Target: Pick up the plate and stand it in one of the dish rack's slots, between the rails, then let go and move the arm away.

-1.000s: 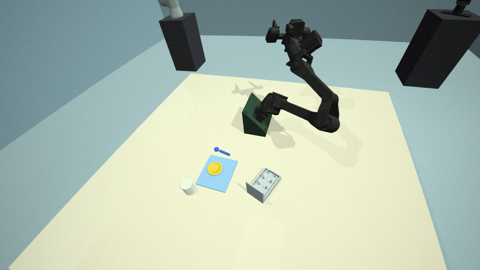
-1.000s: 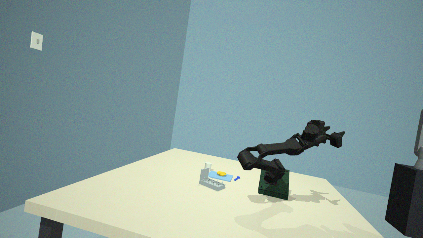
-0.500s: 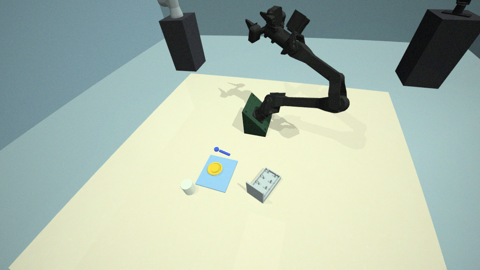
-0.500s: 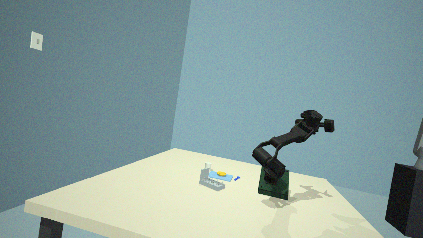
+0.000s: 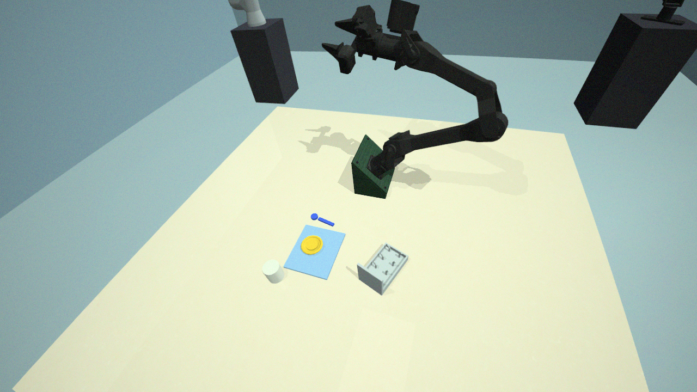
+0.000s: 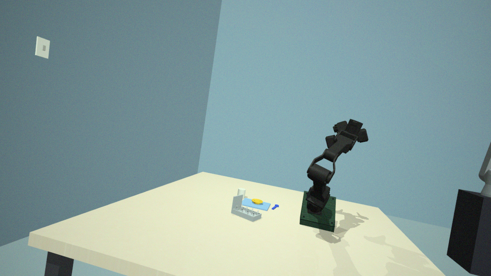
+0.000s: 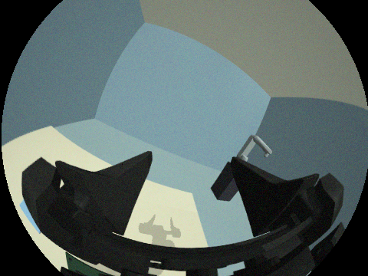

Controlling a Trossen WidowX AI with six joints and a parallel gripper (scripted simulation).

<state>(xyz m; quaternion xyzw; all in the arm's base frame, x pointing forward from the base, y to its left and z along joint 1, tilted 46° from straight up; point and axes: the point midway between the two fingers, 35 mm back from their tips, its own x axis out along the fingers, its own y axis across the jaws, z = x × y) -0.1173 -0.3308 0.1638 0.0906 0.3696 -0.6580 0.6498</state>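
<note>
The yellow plate lies 42 cm below my gripper tip, 40 cm ahead of it and 3 cm to the left of it. From my gripper tip the other things lie so: small blue spoon: 44 cm below, 30 cm ahead, 1 cm to the left; grey dish rack: 42 cm below, 42 cm ahead, 24 cm to the left; light blue mat: 44 cm below, 41 cm ahead, 4 cm to the left.
</note>
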